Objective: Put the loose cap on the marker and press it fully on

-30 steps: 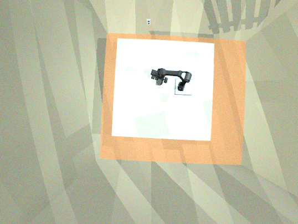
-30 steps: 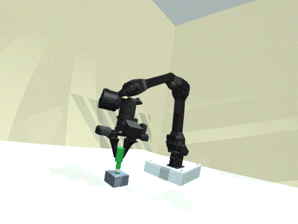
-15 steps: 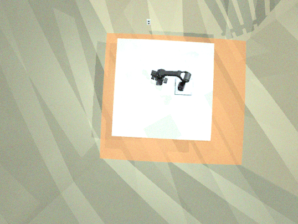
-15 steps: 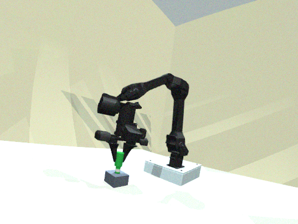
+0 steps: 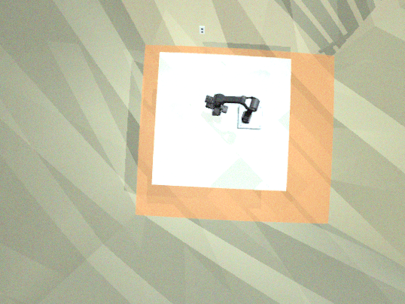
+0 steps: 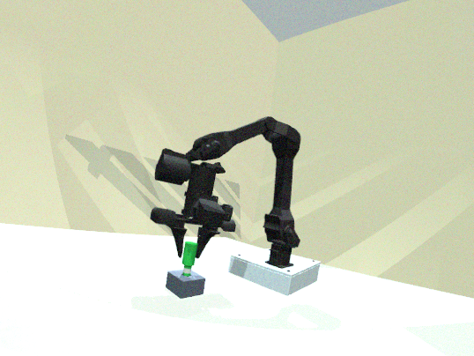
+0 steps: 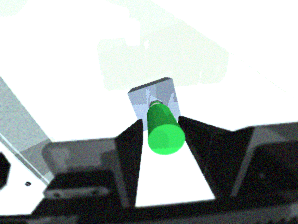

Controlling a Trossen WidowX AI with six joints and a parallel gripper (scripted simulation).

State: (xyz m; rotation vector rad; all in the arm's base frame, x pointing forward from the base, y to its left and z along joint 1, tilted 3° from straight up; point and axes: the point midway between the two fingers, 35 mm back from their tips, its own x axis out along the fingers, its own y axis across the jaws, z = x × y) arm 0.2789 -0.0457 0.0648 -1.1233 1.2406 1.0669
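My gripper tip is now 1 cm below the green cap. Also, from my gripper tip: grey holder block 6 cm below.
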